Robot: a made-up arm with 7 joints. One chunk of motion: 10 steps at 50 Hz.
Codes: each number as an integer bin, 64 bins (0 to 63) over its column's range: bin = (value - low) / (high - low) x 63, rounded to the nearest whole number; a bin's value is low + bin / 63 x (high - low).
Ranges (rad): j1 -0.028..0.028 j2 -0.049..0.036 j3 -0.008..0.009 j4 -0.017..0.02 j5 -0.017..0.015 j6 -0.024..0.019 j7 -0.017..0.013
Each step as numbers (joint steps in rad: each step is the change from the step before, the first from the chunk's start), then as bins.
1 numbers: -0.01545 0.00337 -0.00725 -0.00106 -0.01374 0.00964 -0.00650
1 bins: 14 39 3 27 6 49 22
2 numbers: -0.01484 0.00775 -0.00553 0.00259 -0.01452 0.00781 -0.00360
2 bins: 15 42 9 33 5 47 28
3 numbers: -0.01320 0.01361 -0.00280 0.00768 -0.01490 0.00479 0.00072
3 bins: 17 46 19 42 4 42 37
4 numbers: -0.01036 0.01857 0.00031 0.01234 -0.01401 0.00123 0.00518
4 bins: 20 50 31 50 6 37 47
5 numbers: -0.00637 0.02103 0.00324 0.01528 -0.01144 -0.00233 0.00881
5 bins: 24 52 42 55 11 32 54
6 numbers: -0.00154 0.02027 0.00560 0.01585 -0.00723 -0.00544 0.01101
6 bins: 30 51 50 56 19 27 59
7 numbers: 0.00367 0.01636 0.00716 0.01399 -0.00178 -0.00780 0.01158
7 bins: 36 48 56 53 30 24 60
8 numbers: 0.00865 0.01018 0.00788 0.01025 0.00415 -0.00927 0.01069
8 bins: 41 44 59 46 42 22 58
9 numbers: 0.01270 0.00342 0.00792 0.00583 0.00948 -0.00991 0.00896
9 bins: 46 39 59 39 52 21 55
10 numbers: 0.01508 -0.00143 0.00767 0.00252 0.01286 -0.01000 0.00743
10 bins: 48 35 58 33 59 21 51
